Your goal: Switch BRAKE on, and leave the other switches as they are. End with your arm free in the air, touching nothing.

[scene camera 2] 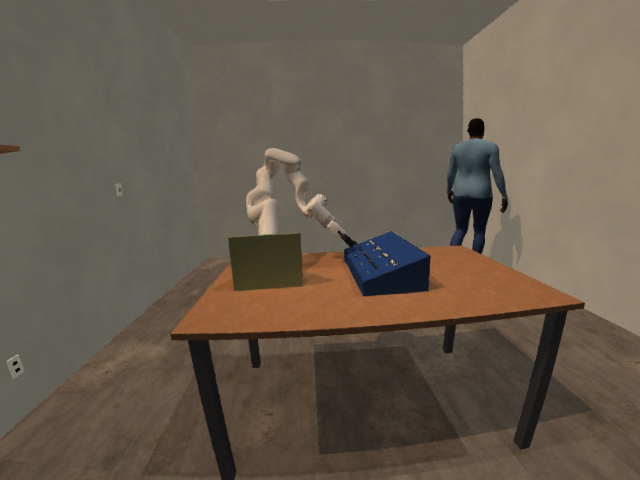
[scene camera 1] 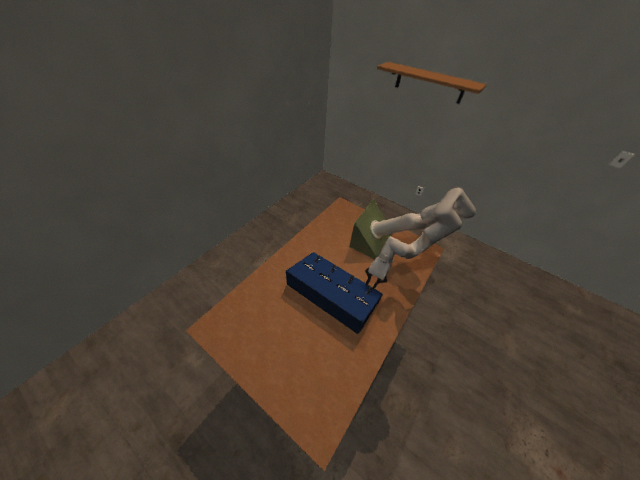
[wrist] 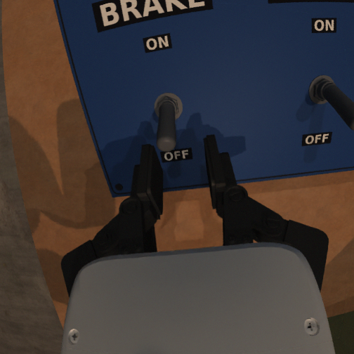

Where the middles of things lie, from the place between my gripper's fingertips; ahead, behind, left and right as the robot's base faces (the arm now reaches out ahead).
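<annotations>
You'd find the blue switch box (scene camera 2: 402, 267) 30 mm below my hand, 180 mm to the right of it and 90 mm ahead of it.
</annotations>
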